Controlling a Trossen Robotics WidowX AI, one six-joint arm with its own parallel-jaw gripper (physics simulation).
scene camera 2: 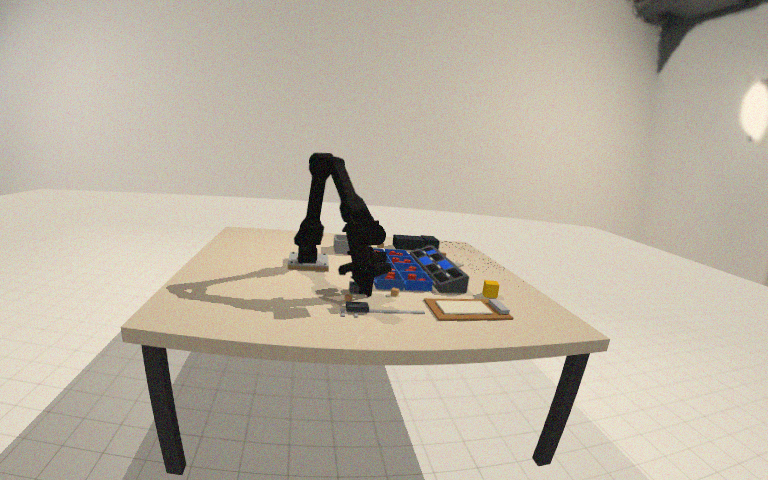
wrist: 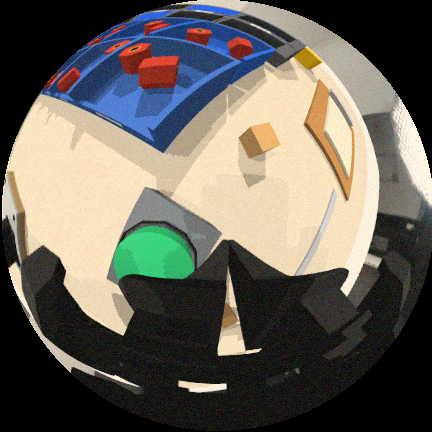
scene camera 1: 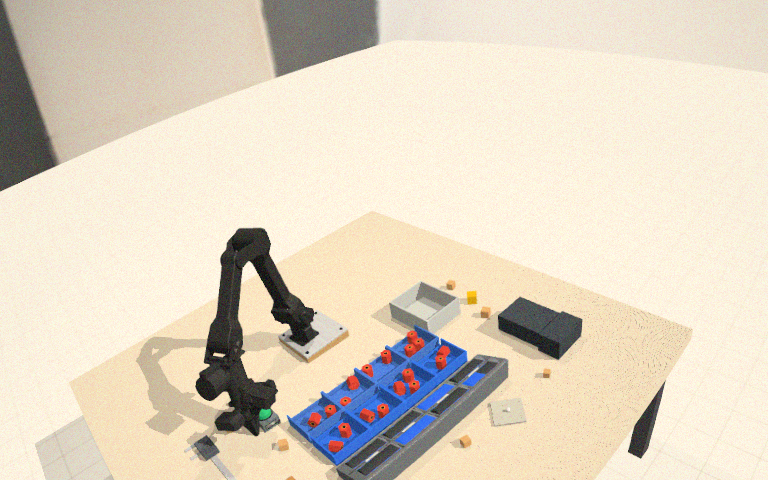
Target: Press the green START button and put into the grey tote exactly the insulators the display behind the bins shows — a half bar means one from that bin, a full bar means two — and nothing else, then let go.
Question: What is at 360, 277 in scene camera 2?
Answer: My gripper.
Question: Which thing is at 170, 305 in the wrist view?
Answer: My gripper.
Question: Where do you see a display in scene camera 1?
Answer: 408, 454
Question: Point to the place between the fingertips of my gripper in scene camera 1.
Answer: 257, 435
